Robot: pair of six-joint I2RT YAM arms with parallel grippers.
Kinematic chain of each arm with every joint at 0, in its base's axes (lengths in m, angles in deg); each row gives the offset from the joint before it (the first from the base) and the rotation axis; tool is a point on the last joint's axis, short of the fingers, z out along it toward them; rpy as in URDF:
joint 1: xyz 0 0 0.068 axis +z
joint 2: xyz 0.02 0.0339 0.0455 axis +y
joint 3: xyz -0.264 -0.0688 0 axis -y
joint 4: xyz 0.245 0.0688 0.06 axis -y
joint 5: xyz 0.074 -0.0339 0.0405 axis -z
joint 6: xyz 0.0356 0 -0.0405 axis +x
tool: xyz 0 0 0 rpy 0 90 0
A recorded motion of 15 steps. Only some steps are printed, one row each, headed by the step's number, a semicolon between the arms.
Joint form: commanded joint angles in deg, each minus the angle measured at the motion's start. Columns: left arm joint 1, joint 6, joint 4, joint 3, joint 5, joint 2; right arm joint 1, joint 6, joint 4, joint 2, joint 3, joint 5.
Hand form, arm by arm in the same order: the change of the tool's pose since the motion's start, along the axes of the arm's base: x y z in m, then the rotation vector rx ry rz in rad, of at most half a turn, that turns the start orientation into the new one. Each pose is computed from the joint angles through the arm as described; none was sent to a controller.
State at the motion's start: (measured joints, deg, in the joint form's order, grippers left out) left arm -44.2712 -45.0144 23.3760 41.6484 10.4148 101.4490; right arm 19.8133 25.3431 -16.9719 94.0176 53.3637 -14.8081
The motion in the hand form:
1: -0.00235 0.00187 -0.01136 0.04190 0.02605 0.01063; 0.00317 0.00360 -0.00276 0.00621 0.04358 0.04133
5: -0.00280 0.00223 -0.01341 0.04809 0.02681 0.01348; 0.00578 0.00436 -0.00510 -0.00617 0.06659 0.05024
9: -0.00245 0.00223 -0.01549 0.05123 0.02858 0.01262; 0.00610 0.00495 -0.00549 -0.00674 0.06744 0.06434
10: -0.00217 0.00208 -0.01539 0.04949 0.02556 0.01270; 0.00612 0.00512 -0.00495 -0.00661 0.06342 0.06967
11: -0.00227 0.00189 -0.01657 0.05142 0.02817 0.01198; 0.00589 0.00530 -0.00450 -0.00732 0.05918 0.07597
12: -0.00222 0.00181 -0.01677 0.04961 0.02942 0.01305; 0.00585 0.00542 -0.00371 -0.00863 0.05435 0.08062
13: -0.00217 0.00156 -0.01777 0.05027 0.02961 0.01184; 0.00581 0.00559 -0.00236 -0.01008 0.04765 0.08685
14: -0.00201 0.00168 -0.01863 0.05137 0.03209 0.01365; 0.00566 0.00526 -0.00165 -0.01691 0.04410 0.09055
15: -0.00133 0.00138 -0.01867 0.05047 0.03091 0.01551; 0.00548 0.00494 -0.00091 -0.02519 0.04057 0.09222
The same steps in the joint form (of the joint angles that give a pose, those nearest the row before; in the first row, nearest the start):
1: -0.16 0.06 -0.83 -0.51 -1.02 1.41; 0.18 -1.31 -2.63 1.85 1.90 -2.14
5: -0.20 0.11 -0.67 -0.69 -1.32 1.69; 0.14 -1.95 -4.24 3.07 3.06 -2.21
9: -0.15 0.21 -0.44 -0.69 -1.28 2.13; 0.18 -2.66 -4.47 3.29 3.26 -2.58
10: -0.14 0.26 -0.21 -0.69 -1.30 2.18; 0.20 -2.95 -4.43 3.22 3.28 -2.67
11: -0.18 0.24 -0.16 -0.68 -1.28 2.41; 0.24 -3.30 -4.39 3.12 3.25 -2.73
12: -0.18 0.10 -0.05 -0.69 -1.25 2.47; 0.26 -3.60 -4.39 3.00 3.28 -2.72
13: -0.20 0.15 0.14 -0.69 -1.23 2.71; 0.29 -4.00 -4.43 2.81 3.36 -2.71
14: -0.17 0.06 0.18 -0.69 -1.25 2.87; 0.27 -4.44 -4.67 2.69 3.43 -2.45
15: -0.13 0.03 0.28 -0.56 -1.31 3.01; 0.27 -4.79 -4.92 2.56 3.49 -2.05

